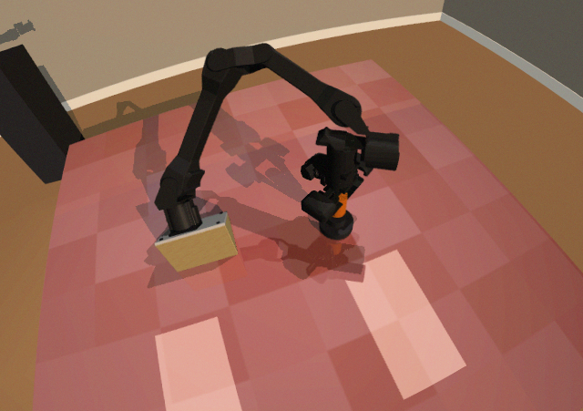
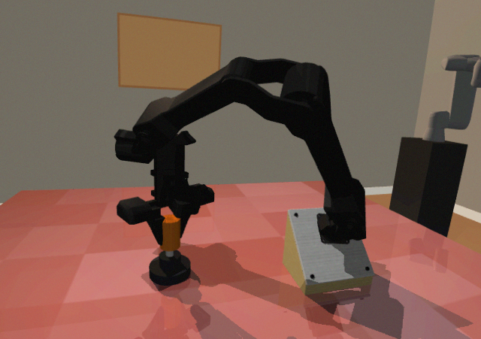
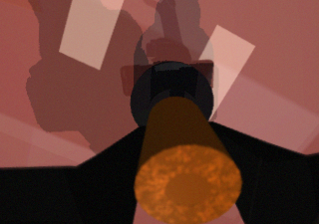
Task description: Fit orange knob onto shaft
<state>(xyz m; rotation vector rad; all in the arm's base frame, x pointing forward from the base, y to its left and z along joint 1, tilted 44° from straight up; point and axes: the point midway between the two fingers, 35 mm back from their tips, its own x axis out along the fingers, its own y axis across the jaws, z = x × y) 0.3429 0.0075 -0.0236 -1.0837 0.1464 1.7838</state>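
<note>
The orange knob lies 3 cm above my gripper tip. Also, from my gripper tip: pedestal 4 cm below.
</note>
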